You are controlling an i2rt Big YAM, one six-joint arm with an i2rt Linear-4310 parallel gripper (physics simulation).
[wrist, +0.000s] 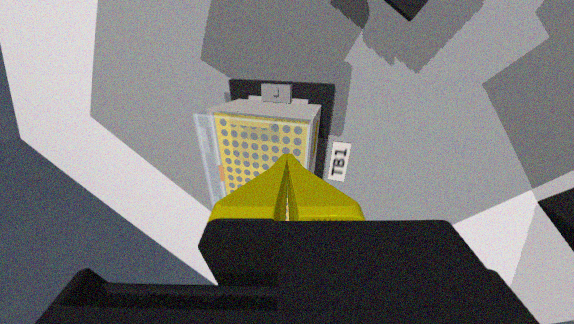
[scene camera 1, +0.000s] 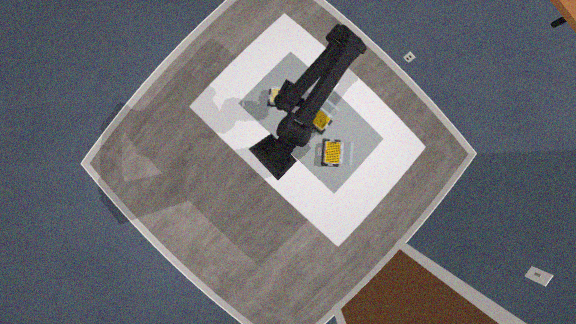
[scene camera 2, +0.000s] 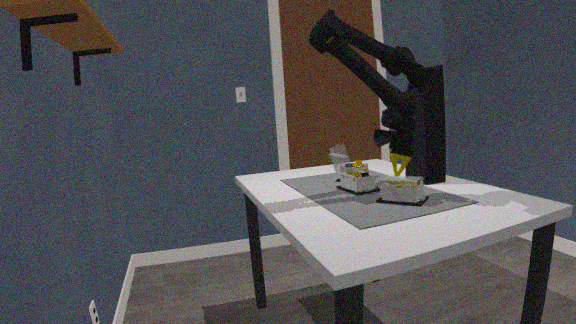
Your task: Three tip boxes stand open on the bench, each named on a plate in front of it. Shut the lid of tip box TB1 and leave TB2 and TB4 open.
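Where they show: gripper, fingertip midpoint: [wrist: 287, 161] [scene camera 2: 396, 176]; arm's base, origin of the base link: [scene camera 1: 274, 156] [scene camera 2: 422, 79].
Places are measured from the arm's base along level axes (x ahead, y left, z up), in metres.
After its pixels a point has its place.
Note:
TB1 is a white tip box [scene camera 1: 274, 97] @[x 0.253, y 0.214, z -0.342 m] [scene camera 2: 402, 192] @[x 0.318, y 0.225, z -0.379 m] [wrist: 267, 111] @[x 0.314, y 0.138, z -0.367 m] with a yellow rack, on a black base. Its name plate [wrist: 339, 161] @[x 0.230, y 0.156, z -0.416 m] shows in the wrist view. Its clear lid [wrist: 203, 150] @[x 0.337, y 0.185, z -0.341 m] looks down over the rack; whether it is fully seated is not clear. My gripper [scene camera 2: 398, 175] @[x 0.280, y 0.149, z -0.342 m] [wrist: 287, 161] @[x 0.280, y 0.149, z -0.342 m] is shut and empty, its yellow tips just above TB1; contact cannot be told. The arm hides it in scene camera 1. Two other boxes [scene camera 1: 321, 120] @[x 0.316, y -0.068, z -0.361 m] [scene camera 1: 332, 152] @[x 0.212, y -0.226, z -0.361 m] have open clear lids; their names are not readable, so I cannot tell TB2 from TB4.
The boxes stand on a grey mat [scene camera 1: 334, 182] @[x 0.091, y -0.352, z -0.419 m] [scene camera 2: 360, 217] @[x 0.504, y 0.254, z -0.418 m] on the white table [scene camera 1: 337, 230] @[x -0.124, y -0.551, z -0.422 m] [scene camera 2: 340, 265] @[x 0.717, y 0.498, z -0.421 m]. The black arm [scene camera 1: 330, 80] @[x 0.305, y 0.000, z 0.176 m] [scene camera 2: 370, 75] @[x 0.345, y 0.111, z 0.005 m] reaches over the mat and covers part of TB1 in scene camera 1. A wall shelf [scene camera 2: 65, 17] is far left in scene camera 2.

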